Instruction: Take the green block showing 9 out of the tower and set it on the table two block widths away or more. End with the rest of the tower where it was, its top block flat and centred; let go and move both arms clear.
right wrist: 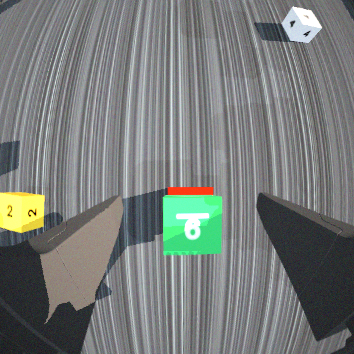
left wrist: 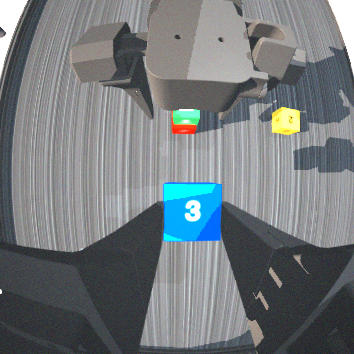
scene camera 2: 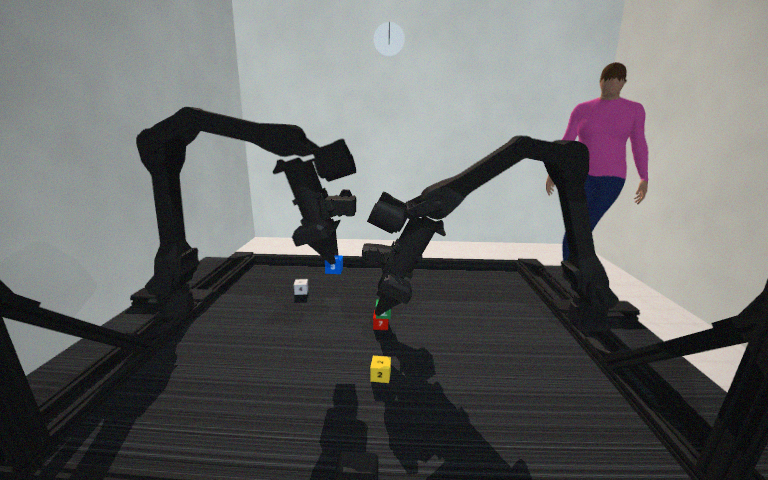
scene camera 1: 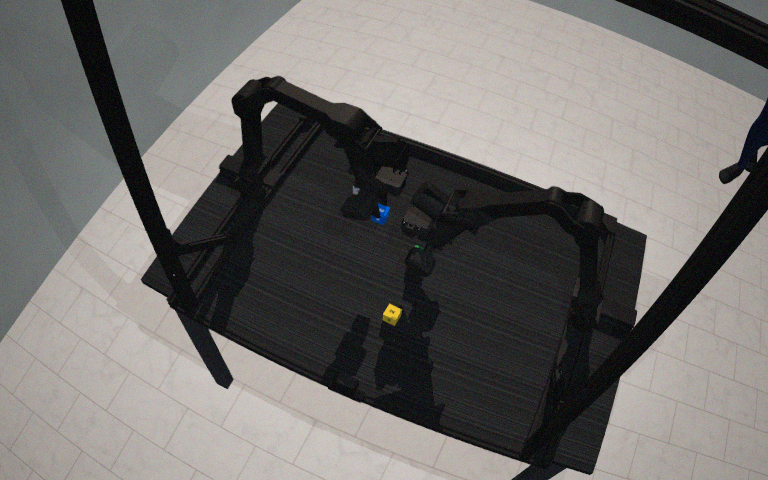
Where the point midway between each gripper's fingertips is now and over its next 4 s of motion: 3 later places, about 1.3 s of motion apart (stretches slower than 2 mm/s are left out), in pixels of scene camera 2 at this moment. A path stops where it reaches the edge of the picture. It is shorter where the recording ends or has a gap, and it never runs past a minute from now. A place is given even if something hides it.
My left gripper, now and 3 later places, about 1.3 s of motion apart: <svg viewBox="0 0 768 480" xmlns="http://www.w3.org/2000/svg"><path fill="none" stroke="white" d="M334 260L352 276L381 303L381 286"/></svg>
My right gripper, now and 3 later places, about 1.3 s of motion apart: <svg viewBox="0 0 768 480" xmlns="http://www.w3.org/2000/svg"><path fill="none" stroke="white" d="M377 304L377 285L435 312L432 317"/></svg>
